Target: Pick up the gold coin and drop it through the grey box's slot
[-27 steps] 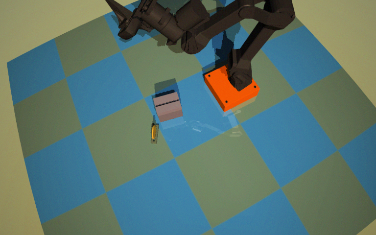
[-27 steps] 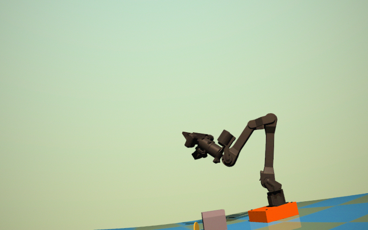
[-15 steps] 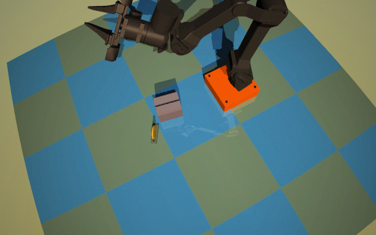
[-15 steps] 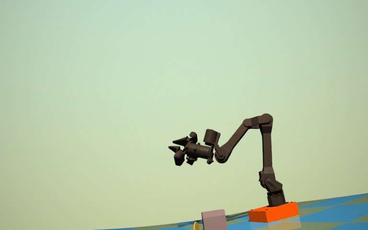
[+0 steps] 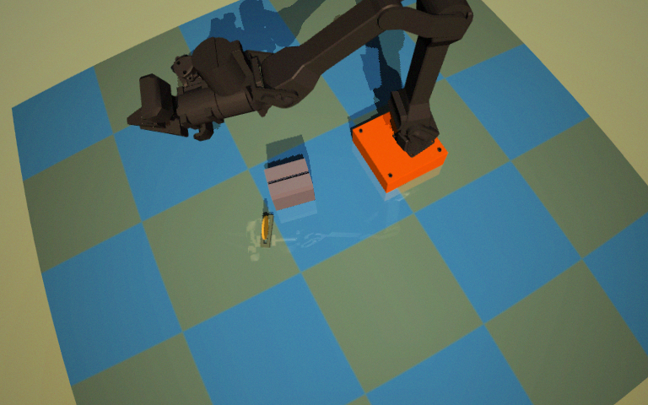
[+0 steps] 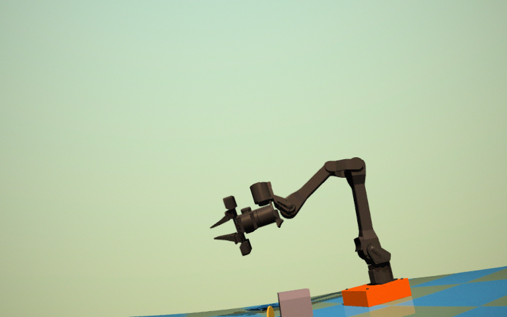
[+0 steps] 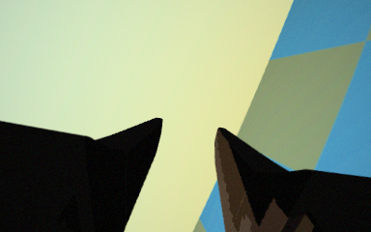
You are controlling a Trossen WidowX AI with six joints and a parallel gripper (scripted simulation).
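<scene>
The gold coin is 25 cm below my gripper tip, 17 cm to the left of it and 10 cm behind it.
</scene>
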